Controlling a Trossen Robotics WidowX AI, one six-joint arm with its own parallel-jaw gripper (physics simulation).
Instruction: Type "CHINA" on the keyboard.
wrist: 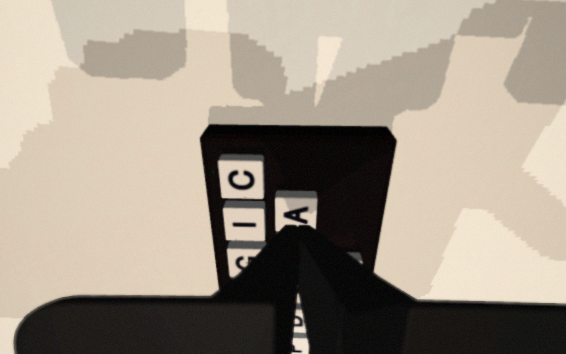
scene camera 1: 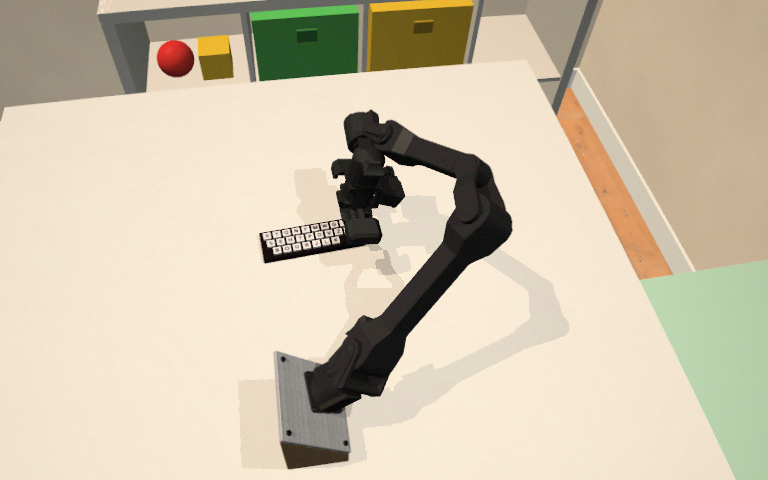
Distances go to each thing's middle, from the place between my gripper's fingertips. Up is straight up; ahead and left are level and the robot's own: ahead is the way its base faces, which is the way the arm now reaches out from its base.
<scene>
My hand is 7 cm to the right of the black keyboard (wrist: 349, 167) and 2 cm above it.
</scene>
